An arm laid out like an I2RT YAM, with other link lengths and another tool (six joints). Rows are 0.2 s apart.
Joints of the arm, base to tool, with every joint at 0 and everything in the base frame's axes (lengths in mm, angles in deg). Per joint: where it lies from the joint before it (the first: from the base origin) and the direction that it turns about. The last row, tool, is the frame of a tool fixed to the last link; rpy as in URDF.
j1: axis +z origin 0 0 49.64
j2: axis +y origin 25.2 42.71 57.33
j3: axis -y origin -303.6 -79.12 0
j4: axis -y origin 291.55 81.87 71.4
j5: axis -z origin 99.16 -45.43 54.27
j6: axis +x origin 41.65 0 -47.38
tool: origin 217 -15 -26 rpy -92.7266 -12.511 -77.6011
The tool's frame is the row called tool.
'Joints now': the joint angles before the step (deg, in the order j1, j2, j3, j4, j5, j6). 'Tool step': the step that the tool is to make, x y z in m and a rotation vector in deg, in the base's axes. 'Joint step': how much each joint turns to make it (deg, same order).
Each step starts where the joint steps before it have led.
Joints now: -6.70 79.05 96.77 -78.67 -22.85 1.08
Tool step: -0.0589 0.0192 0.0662 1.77 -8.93 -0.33
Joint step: 0.72 -12.77 0.47 -3.51 -1.69 2.62
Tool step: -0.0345 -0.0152 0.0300 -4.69 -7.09 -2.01
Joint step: -0.02 -8.15 0.01 -1.10 4.24 -1.26
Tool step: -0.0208 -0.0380 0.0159 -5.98 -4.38 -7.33
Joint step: -0.09 -5.35 -0.16 0.00 9.06 0.73
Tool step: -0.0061 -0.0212 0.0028 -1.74 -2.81 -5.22
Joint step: -0.10 -3.84 -3.21 2.65 4.94 1.99
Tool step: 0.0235 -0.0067 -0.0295 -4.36 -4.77 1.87
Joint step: 0.19 -7.84 -16.02 12.96 0.70 -4.14
